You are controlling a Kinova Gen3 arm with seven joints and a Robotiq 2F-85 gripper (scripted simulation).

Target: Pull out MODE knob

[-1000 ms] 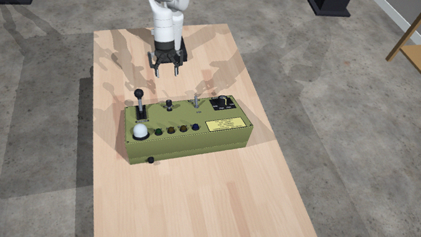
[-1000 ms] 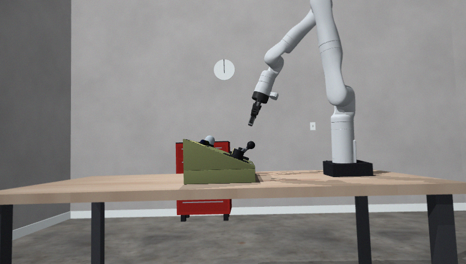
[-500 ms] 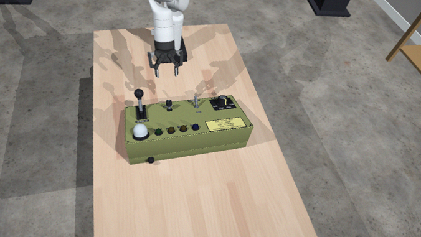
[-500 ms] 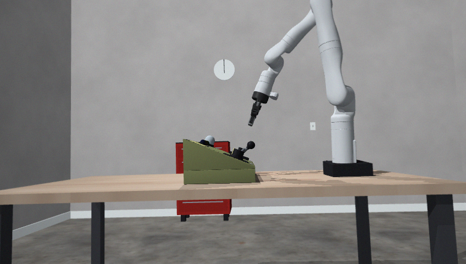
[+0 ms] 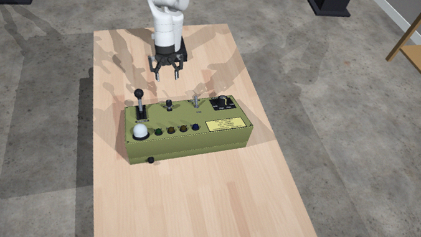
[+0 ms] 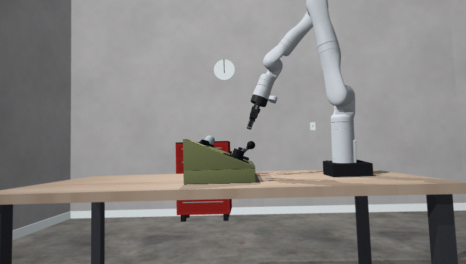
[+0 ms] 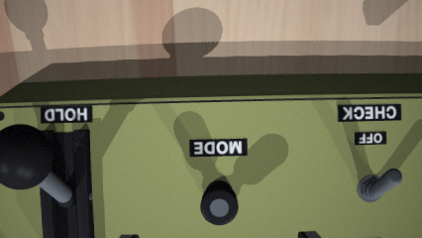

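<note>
My hand is 5 cm short of the black mode knob, 1 cm to the right of it and 13 cm above it. From my hand the other things lie so: rotary selector 3 cm ahead, 25 cm to the left, 13 cm below; black ball lever 5 cm ahead, 12 cm to the right, 12 cm below; check toggle 3 cm ahead, 12 cm to the left, 13 cm below.
</note>
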